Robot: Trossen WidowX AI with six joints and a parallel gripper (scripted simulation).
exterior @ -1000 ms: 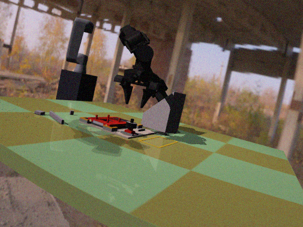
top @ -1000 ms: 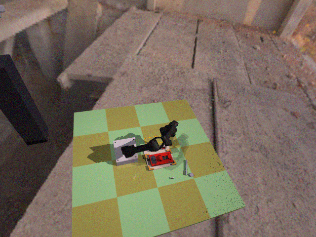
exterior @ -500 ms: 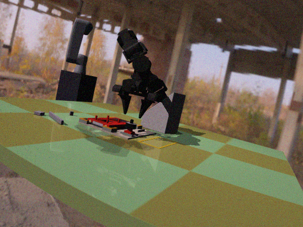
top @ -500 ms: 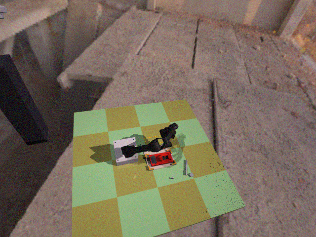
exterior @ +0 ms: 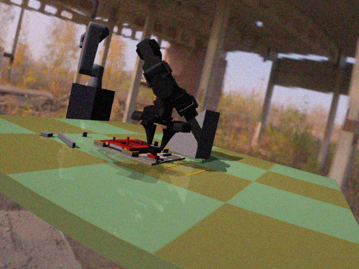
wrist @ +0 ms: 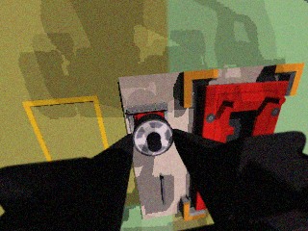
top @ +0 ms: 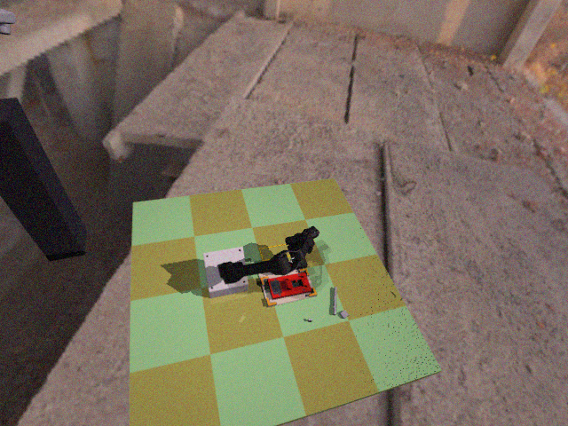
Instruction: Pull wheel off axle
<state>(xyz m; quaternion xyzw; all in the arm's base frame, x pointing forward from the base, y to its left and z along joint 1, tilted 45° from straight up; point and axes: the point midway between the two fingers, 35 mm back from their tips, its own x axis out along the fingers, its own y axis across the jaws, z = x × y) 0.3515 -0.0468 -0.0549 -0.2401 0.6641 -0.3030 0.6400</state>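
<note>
Now: gripper tip right at the wheel. From my gripper tip the other things lie so: grey bar (13 cm ahead, 25 cm to the right, 3 cm below); then pale base plate (6 cm behind, 9 cm to the right, 3 cm below).
</note>
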